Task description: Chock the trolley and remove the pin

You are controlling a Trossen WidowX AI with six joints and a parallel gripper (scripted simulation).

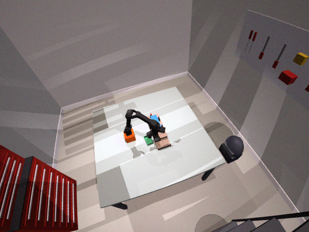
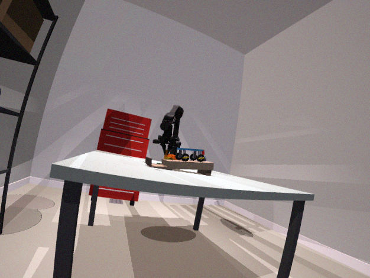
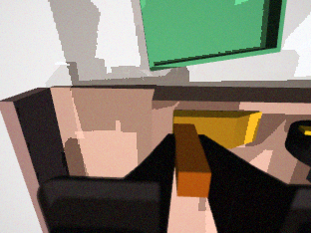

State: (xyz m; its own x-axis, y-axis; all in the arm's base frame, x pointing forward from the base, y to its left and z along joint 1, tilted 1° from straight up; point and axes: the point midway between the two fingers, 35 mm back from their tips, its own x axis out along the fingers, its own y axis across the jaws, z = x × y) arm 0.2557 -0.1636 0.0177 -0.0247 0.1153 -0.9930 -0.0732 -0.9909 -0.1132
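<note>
Right now the red-headed stop pin is 260 mm to the left of my gripper tip, 60 mm ahead of it and 50 mm above it. Also, from my gripper tip: blue-topped trolley 140 mm to the left, 70 mm ahead, 30 mm above; then tan ramp 140 mm to the left, 70 mm ahead, 40 mm below; then green tray 90 mm below, 70 mm behind, 40 mm to the left.
</note>
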